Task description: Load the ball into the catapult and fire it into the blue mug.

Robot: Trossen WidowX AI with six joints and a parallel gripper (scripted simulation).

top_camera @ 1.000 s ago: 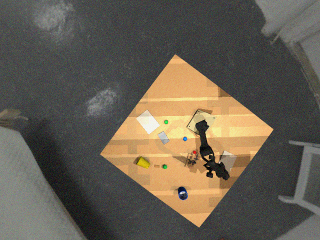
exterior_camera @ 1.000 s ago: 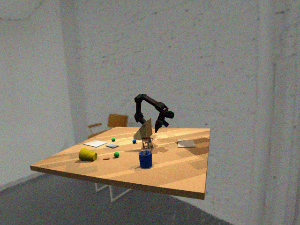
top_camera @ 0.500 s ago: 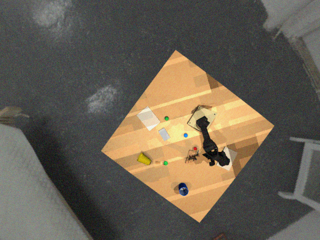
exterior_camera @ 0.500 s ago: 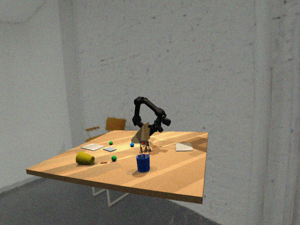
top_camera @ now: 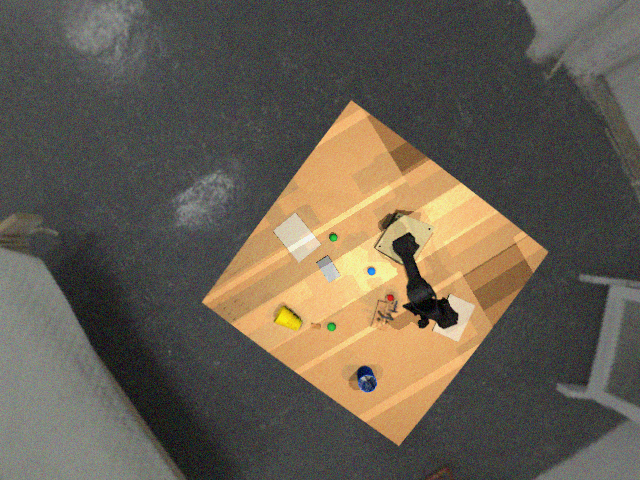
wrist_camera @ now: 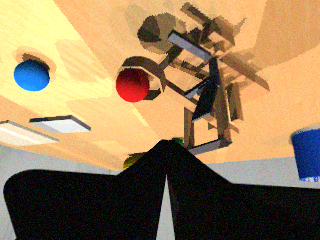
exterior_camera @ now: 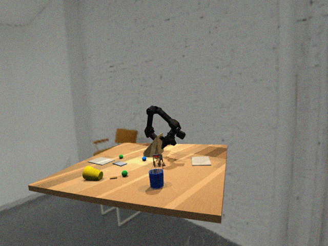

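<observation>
Now: the red ball 10 mm ahead of my gripper tip, 50 mm to the right of it and 70 mm below it. The rest, counted from my gripper tip: blue ball 50 mm behind, 190 mm to the right, 110 mm below; then catapult 70 mm ahead, 20 mm to the right, 80 mm below; then grey slab 70 mm ahead, 370 mm to the right, 120 mm below.
</observation>
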